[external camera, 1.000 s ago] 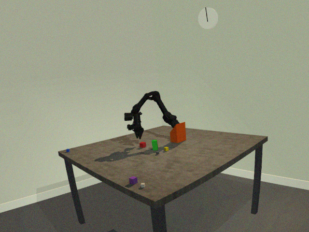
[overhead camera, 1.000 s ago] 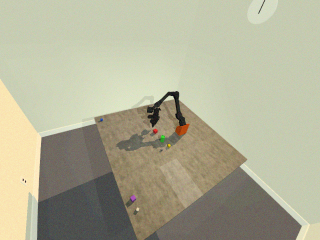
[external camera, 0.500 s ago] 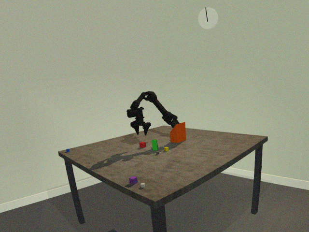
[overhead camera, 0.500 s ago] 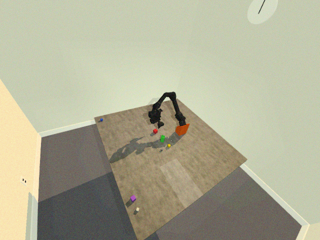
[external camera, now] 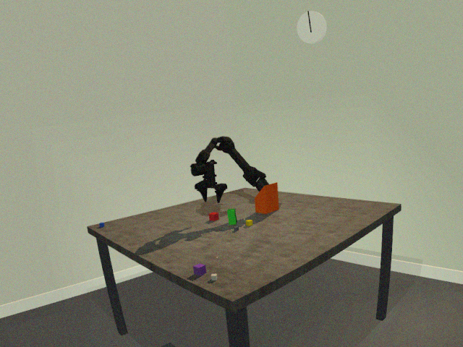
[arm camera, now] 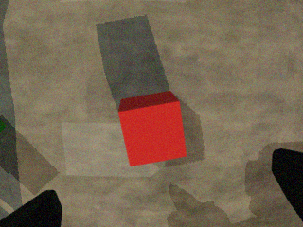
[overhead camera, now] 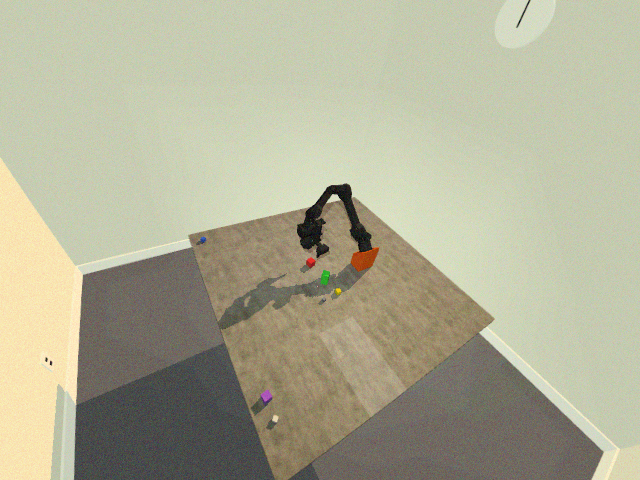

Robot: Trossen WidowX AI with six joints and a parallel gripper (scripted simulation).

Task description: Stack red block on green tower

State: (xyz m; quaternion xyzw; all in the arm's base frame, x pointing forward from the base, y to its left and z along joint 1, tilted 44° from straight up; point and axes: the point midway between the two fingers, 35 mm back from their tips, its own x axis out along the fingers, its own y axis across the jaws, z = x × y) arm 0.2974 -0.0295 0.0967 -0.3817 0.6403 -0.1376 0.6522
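The red block lies 8 cm below my gripper tip. The rest, counted from my gripper tip: purple block: 41 cm ahead, 59 cm to the left, 8 cm below; yellow block: 7 cm behind, 23 cm to the left, 9 cm below; blue block: 55 cm ahead, 36 cm to the right, 9 cm below.
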